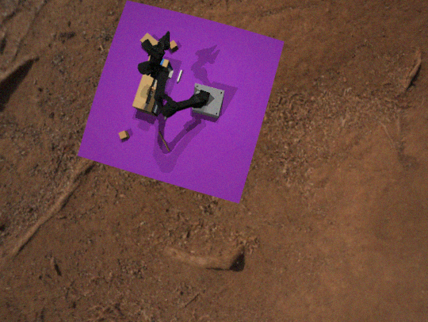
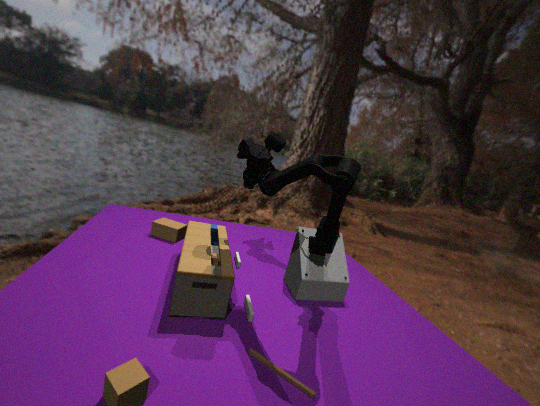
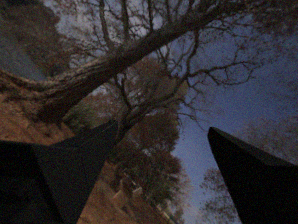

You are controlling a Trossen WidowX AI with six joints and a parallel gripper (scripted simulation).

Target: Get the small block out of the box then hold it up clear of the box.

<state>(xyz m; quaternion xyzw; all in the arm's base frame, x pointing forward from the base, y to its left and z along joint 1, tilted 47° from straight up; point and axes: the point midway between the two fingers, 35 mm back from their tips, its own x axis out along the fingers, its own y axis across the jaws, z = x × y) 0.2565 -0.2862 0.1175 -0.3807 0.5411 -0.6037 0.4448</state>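
Now: gripper tip 14 cm short of the tan block, 18 cm to the right of it and 41 cm above it. From my gripper tip the other things lie so: thin wooden stick 2 cm behind, 50 cm to the left, 50 cm below.
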